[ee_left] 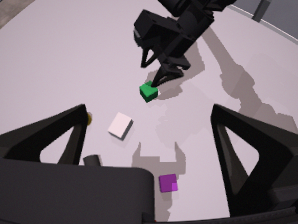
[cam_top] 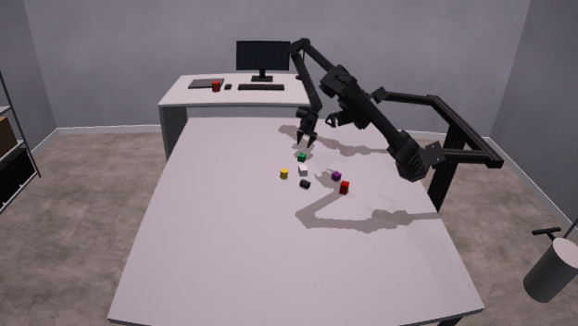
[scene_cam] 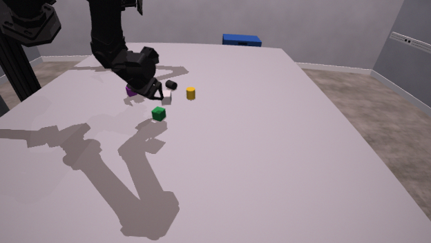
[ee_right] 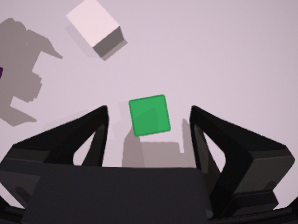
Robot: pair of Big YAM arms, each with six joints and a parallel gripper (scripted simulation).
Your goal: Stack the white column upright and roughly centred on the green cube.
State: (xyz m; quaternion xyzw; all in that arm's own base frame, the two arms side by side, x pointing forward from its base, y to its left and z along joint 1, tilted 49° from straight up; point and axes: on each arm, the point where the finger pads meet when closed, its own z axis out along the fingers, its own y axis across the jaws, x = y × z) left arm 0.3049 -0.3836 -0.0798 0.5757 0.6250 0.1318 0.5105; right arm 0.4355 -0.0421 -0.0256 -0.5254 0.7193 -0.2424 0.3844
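The white column lies 20 mm ahead of my right hand, 130 mm to the left of it and 80 mm below it. Round my right hand: yellow cylinder (130 mm ahead, 160 mm to the left, 80 mm below); purple cube (160 mm behind, 200 mm to the left, 80 mm below); green cube (80 mm below).
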